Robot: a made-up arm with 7 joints.
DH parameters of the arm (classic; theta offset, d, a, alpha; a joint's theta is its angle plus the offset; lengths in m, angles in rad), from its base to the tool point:
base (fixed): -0.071 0 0 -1.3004
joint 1: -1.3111 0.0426 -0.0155 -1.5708
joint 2: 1.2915 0 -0.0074 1.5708
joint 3: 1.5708 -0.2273 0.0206 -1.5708
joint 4: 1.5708 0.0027 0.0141 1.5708
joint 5: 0 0.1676 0 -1.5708
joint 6: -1.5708 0 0.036 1.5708
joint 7: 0 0 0 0
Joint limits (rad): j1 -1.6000..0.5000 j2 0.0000..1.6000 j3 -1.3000..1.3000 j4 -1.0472..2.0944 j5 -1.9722..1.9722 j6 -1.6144..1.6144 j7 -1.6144..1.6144
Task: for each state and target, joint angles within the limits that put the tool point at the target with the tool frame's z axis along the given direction. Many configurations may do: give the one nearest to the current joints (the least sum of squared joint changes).
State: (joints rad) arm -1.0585 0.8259 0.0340 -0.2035 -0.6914 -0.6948 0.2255
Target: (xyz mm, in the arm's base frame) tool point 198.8 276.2 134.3 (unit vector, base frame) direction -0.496 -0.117 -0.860
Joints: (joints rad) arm -1.3340 0.8526 0.7188 0.0934 -1.1744 -1.1311 0.2255
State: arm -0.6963 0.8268 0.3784 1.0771 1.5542 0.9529 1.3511
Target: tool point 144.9 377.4 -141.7 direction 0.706 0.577 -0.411
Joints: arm -0.2724 0.9386 0.3823 0.8145 1.8684 1.3515 1.3511
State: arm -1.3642 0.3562 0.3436 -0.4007 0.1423 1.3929 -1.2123
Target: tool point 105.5 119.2 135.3 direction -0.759 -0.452 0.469
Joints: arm -1.5941 0.6235 0.3996 -1.0472 0.9238 1.3082 -1.2123
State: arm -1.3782 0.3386 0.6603 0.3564 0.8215 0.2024 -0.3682
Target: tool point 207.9 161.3 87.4 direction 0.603 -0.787 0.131
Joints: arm -1.0362 0.5459 0.5525 -0.5558 1.7232 0.1627 -0.3682
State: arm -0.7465 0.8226 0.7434 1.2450 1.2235 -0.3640 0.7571
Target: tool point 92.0 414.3 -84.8 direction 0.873 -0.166 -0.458
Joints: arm -0.1579 0.8746 1.0984 0.4719 1.6554 0.1489 0.7571
